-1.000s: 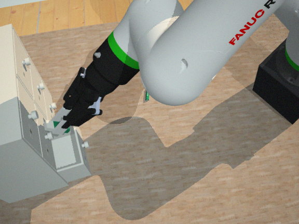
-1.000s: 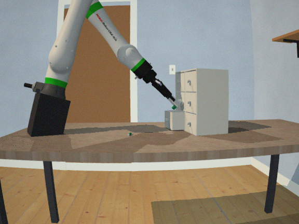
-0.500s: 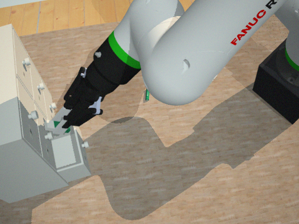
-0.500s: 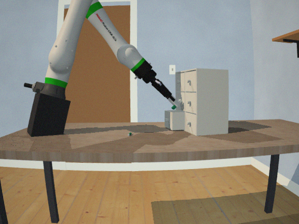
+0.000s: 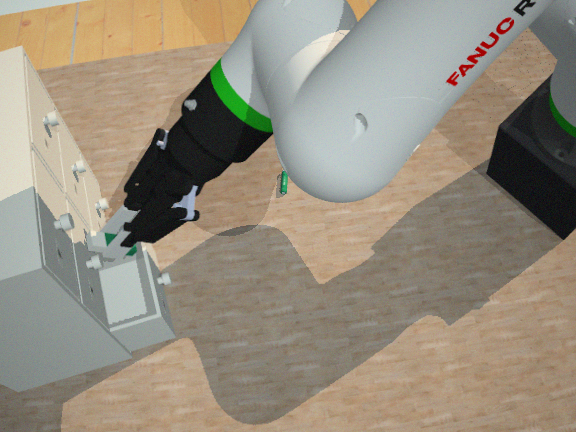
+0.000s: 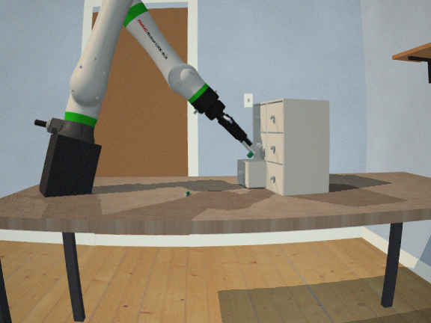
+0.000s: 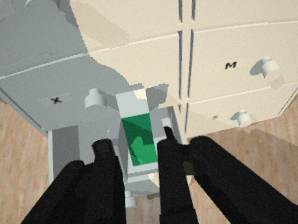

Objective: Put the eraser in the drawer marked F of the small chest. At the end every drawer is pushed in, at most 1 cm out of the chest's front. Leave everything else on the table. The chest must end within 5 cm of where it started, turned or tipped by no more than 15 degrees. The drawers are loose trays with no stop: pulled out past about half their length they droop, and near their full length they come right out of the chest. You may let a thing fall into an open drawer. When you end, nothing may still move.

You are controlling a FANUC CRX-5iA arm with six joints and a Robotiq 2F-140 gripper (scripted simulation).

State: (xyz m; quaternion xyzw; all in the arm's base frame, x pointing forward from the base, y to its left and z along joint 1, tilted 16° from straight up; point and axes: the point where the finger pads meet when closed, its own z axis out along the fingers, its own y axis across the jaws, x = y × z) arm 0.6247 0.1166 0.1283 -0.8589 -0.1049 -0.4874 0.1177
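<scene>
The eraser lies 20 mm ahead of my hand, 10 mm to the left of it and 10 mm below it. Also, from my hand: green battery 210 mm behind, 170 mm to the right, 150 mm below.
</scene>
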